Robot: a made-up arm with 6 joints.
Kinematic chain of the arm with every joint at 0, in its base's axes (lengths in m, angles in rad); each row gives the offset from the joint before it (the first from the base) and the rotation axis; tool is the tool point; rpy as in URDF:
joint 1: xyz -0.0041 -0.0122 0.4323 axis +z
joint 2: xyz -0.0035 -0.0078 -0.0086 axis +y
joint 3: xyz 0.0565 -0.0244 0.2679 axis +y
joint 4: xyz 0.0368 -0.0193 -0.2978 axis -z
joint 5: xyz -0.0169 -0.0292 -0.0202 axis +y
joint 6: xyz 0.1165 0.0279 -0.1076 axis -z
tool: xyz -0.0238 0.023 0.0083 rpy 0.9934 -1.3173 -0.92
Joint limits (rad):
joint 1: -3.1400..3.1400
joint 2: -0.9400..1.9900
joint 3: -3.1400..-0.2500
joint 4: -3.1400..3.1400
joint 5: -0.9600..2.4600
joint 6: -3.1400..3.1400
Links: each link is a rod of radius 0.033 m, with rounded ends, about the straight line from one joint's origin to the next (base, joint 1, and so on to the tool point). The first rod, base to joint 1, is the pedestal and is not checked.
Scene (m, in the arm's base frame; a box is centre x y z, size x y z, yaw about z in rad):
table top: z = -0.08
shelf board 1: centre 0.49 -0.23 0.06 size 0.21 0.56 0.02 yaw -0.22
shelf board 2: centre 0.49 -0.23 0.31 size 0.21 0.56 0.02 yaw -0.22
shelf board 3: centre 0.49 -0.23 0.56 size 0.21 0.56 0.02 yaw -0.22
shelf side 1: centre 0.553 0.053 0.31 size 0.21 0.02 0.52 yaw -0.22
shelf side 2: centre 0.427 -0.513 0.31 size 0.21 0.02 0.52 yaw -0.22
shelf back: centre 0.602 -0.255 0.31 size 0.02 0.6 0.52 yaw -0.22
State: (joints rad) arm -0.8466 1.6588 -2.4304 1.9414 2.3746 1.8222
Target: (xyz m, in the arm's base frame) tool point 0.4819 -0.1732 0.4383
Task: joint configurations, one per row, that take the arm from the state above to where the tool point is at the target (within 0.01 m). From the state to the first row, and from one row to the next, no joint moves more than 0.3 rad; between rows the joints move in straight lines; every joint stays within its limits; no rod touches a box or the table.
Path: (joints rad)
1: -0.9497 1.5198 -2.1827 1.7751 2.3960 1.8260
2: -1.0528 1.3808 -1.9351 1.6088 2.4173 1.8299
3: -1.1559 1.2418 -1.6874 1.4424 2.4386 1.8337
4: -1.2590 1.1028 -1.4397 1.2761 2.4600 1.8375
5: -1.1295 0.8509 -1.3317 1.2036 2.4600 1.8289
6: -1.0001 0.5990 -1.2236 1.1310 2.4600 1.8202
7: -0.8707 0.3472 -1.1155 1.0584 2.4600 1.8115
8: -0.7413 0.0953 -1.0075 0.9859 2.4600 1.8029
9: -0.6930 0.2804 -1.2223 1.1182 2.4600 1.8033
10: -0.6447 0.4655 -1.4372 1.2506 2.4600 1.8037
11: -0.5965 0.6506 -1.6520 1.3829 2.4600 1.8042

